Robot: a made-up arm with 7 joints.
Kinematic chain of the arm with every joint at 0, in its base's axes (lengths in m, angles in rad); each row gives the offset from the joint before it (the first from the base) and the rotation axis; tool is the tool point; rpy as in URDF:
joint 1: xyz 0 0 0.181 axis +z
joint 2: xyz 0 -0.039 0.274 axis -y
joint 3: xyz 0 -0.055 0.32 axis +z
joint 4: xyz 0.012 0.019 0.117 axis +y
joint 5: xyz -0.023 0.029 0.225 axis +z
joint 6: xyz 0 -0.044 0.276 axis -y
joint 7: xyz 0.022 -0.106 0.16 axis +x
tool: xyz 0 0 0 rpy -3.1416 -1.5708 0
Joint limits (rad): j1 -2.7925..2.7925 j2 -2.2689..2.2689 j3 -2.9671..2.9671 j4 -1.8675..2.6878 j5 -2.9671..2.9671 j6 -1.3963..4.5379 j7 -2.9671..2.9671
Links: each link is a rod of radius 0.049 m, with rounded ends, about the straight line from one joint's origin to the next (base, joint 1, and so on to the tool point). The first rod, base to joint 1, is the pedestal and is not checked.
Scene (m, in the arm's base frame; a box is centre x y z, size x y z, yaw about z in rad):
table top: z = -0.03
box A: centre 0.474 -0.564 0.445 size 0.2 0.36 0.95 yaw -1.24
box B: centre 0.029 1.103 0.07 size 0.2 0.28 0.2 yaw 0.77
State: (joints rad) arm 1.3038 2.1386 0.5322 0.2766 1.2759 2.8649 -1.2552
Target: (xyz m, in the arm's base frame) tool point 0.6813 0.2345 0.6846
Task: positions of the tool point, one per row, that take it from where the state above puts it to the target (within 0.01 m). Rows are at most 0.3 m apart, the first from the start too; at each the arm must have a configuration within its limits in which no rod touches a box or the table.
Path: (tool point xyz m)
1: -0.2426 -0.6694 0.4181
2: -0.2524 -0.5594 0.5801
3: -0.2036 -0.4262 0.6787
4: -0.1292 -0.2971 0.7011
5: -0.0663 -0.1884 0.6575
6: 0.0067 -0.2495 0.6846
7: 0.1042 -0.2901 0.7071
8: 0.2202 -0.3019 0.7231
9: 0.3459 -0.2777 0.7308
10: 0.4697 -0.2137 0.7288
11: 0.6185 -0.0169 0.7135
12: 0.6813 0.2345 0.6846

